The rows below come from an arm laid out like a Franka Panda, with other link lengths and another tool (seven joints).
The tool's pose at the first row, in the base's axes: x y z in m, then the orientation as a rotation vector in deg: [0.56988 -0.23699 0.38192 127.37 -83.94 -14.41]
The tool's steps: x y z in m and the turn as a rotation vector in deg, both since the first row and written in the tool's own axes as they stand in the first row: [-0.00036 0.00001 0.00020 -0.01 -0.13 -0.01]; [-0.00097 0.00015 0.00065 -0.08 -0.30 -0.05]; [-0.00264 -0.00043 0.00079 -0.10 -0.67 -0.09]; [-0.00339 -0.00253 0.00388 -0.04 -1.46 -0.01]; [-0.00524 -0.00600 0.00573 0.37 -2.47 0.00]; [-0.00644 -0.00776 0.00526 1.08 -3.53 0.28]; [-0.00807 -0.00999 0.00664 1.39 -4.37 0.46]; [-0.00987 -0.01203 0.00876 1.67 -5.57 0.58]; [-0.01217 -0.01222 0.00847 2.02 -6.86 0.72]
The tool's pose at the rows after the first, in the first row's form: [0.56964 -0.23672 0.38171 127.39 -83.99 -14.57]; [0.56910 -0.23634 0.38133 127.40 -84.01 -14.82]; [0.56882 -0.23468 0.38076 127.48 -84.15 -15.28]; [0.56901 -0.23418 0.37699 127.61 -84.67 -16.12]; [0.57036 -0.23189 0.37355 128.10 -85.39 -17.01]; [0.57149 -0.23010 0.37301 128.62 -86.56 -17.67]; [0.57210 -0.22829 0.37059 128.85 -87.32 -18.38]; [0.57218 -0.22658 0.36759 129.16 -88.20 -19.56]; [0.57150 -0.22436 0.36753 129.51 -89.17 -20.80]
